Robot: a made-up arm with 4 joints. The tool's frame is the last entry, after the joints.
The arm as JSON. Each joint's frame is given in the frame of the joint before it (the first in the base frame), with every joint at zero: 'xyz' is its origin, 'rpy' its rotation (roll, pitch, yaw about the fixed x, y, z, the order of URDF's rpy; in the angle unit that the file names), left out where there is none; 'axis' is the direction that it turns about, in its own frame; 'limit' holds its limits. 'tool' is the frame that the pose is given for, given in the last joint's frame.
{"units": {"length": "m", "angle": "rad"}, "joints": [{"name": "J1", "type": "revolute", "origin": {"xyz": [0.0, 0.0, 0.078]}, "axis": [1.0, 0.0, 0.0], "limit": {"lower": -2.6, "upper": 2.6}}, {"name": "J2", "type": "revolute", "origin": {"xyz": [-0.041, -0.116, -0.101]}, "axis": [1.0, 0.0, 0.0], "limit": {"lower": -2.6, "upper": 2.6}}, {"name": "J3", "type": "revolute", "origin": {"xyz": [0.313, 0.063, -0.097]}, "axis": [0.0, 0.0, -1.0], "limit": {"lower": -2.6, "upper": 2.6}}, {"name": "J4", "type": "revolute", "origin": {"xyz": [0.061, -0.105, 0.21]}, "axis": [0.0, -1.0, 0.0], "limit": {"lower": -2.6, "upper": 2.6}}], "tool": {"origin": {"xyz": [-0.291, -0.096, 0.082]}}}
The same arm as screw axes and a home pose.
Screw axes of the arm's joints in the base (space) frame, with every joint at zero. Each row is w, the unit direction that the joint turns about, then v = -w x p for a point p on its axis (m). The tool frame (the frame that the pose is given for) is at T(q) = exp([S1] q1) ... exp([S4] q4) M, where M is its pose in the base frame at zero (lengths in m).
S1 = (1, 0, 0, 0.0000, 0.0780, 0.0000)
S2 = (1, 0, 0, 0.0000, -0.0230, 0.1160)
S3 = (0, 0, -1, 0.0530, 0.2720, 0.0000)
S4 = (0, -1, 0, 0.0900, 0.0000, -0.3330)
M: xyz 0.0420 -0.2540 0.1720 (m) rpy 0.0000 0.0000 0.0000 (rad, as in URDF)
Joint limits (rad, base to tool): -2.6000..2.6000 -2.6000..2.6000 -2.6000..2.6000 -2.6000..2.6000

